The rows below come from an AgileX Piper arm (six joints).
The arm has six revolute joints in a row. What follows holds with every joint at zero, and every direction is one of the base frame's. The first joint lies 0.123 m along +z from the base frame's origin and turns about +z. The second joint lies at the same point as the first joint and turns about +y. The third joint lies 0.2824 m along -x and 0.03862 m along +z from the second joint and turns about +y. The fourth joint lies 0.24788 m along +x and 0.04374 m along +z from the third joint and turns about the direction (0.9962, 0, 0.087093). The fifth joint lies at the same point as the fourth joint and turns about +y. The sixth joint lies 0.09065 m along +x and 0.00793 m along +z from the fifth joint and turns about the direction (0.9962, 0, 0.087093). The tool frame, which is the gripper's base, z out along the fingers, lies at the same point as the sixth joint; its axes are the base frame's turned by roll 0, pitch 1.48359 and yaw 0 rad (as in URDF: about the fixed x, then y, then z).
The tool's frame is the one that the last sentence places.
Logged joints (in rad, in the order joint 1, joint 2, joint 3, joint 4, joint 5, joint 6), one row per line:
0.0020, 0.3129, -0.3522, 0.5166, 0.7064, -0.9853
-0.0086, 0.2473, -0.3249, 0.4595, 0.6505, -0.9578
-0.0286, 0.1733, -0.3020, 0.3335, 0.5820, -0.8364
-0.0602, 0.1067, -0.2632, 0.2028, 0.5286, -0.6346
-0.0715, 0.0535, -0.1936, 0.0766, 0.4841, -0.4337
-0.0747, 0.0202, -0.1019, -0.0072, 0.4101, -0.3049
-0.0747, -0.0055, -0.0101, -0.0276, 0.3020, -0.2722
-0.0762, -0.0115, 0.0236, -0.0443, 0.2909, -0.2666
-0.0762, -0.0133, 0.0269, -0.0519, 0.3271, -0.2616
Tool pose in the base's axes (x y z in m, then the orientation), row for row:
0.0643, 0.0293, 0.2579, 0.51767, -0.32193, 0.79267, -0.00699
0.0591, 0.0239, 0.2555, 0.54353, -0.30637, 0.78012, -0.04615
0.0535, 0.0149, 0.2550, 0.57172, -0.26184, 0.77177, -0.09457
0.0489, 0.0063, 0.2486, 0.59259, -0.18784, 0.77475, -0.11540
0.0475, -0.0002, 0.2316, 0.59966, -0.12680, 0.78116, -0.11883
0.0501, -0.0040, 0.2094, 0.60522, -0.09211, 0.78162, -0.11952
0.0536, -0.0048, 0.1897, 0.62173, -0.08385, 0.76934, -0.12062
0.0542, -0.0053, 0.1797, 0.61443, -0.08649, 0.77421, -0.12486
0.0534, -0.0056, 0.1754, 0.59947, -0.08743, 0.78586, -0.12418
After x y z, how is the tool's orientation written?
As a quaternion, w x y z.
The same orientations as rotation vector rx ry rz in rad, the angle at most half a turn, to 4 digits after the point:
-0.7726, 1.9024, -0.0168
-0.7272, 1.8516, -0.1095
-0.6142, 1.8102, -0.2218
-0.4368, 1.8015, -0.2683
-0.2940, 1.8112, -0.2755
-0.2131, 1.8081, -0.2765
-0.1927, 1.7678, -0.2772
-0.1993, 1.7842, -0.2878
-0.2027, 1.8222, -0.2879

